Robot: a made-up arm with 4 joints.
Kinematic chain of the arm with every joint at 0, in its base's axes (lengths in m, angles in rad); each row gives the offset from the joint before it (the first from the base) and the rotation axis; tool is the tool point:
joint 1: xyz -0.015 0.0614 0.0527 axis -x
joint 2: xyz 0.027 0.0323 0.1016 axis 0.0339 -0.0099 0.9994
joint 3: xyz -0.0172 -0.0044 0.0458 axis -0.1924 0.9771 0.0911
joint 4: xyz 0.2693 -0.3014 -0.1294 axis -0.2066 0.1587 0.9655
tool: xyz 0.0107 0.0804 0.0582
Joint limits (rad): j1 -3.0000..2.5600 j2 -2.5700..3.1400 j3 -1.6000..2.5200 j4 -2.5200..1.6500
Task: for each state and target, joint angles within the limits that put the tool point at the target. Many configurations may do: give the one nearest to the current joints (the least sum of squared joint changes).
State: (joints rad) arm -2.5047 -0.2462 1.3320 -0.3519
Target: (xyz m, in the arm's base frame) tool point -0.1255 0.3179 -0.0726
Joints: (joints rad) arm -2.2178 -0.2940 1.8127 -0.8121
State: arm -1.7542 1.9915 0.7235 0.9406
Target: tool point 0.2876 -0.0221 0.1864
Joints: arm -1.9965 1.4707 0.3347 1.4167
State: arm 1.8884 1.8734 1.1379 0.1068
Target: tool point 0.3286 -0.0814 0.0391
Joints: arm 2.0208 1.9403 1.9650 -0.7092
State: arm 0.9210 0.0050 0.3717 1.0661
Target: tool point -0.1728 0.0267 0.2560
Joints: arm 1.3147 -1.1167 0.4800 1.4443
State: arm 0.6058 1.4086 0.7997 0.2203
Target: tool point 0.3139 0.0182 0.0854
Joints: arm 0.7174 0.5027 0.3644 0.1136
